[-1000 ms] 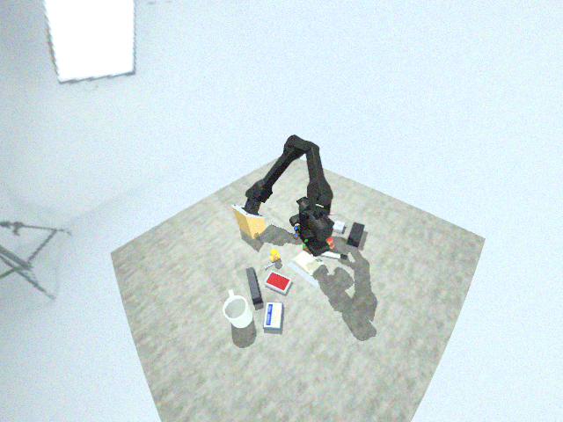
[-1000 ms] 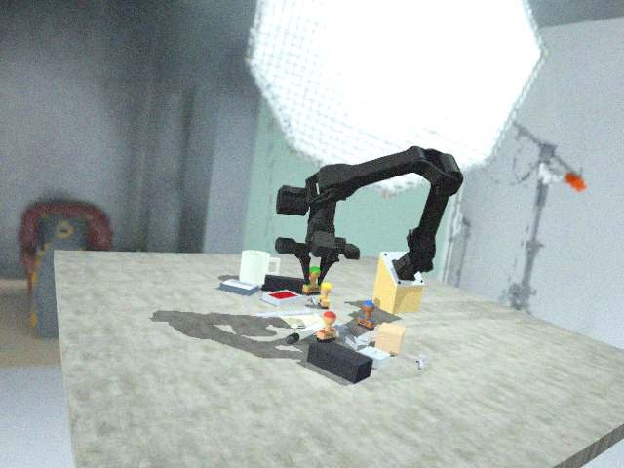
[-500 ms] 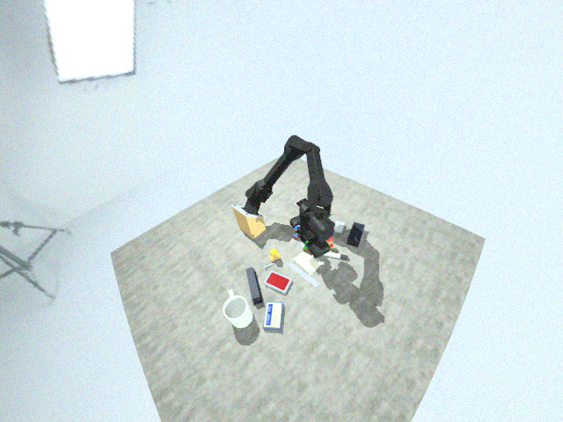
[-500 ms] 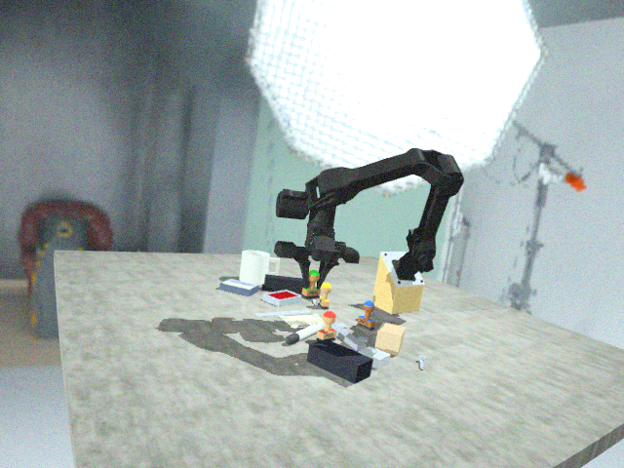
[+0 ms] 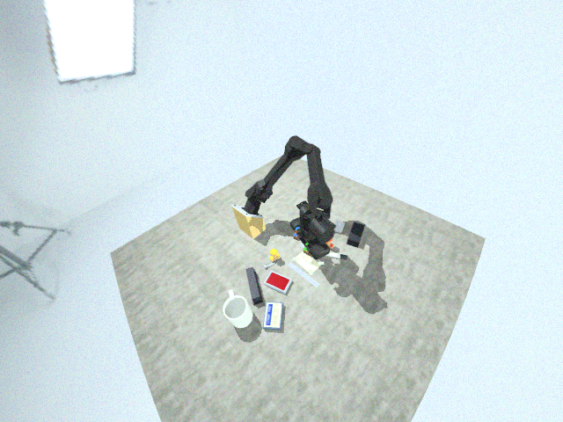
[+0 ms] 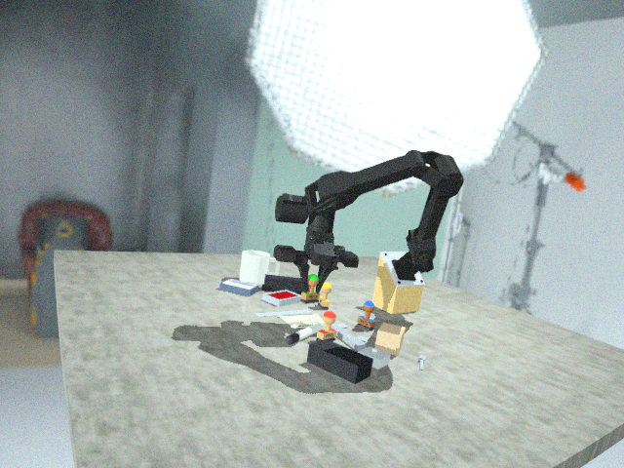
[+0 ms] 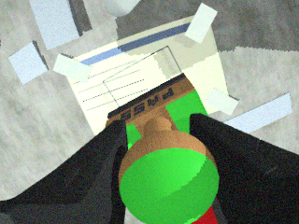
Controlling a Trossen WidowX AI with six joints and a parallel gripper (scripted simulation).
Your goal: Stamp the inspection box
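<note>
Now: gripper tip 70 mm above the pale card and 10 mm to the left of it. Round my gripper tip: pale ruler (70 mm below, 60 mm to the right, 30 mm ahead); then red-knobbed stamp (110 mm to the left, 50 mm below, 10 mm ahead); then green-knobbed PASS stamp (right at my gripper tip).
</note>
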